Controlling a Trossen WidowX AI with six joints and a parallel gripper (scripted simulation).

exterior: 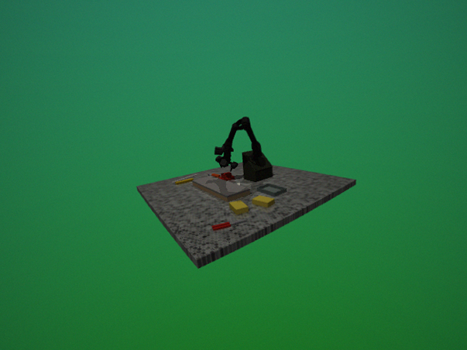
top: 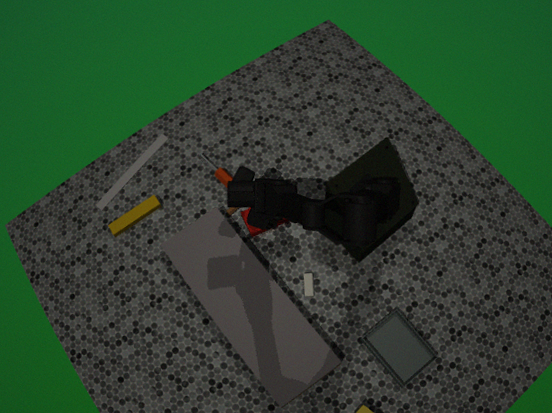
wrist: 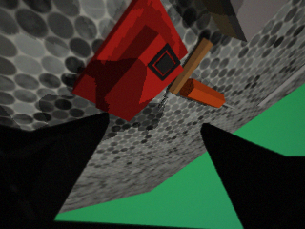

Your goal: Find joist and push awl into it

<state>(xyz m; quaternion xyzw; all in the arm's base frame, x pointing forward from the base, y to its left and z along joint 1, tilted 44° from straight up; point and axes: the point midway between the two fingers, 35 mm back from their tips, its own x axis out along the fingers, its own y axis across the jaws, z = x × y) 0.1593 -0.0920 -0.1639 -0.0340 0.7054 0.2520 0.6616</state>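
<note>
Now: gripper tip 40 mm above the red stud finder, 30 mm short of it and 10 mm to the right of it. The rest, counted from my gripper tip: awl 70 mm below, 60 mm to the right, 10 mm ahead; orange-handled tool 190 mm to the right, 70 mm below, 30 mm ahead; small white block 230 mm to the left, 80 mm below, 70 mm ahead.
</note>
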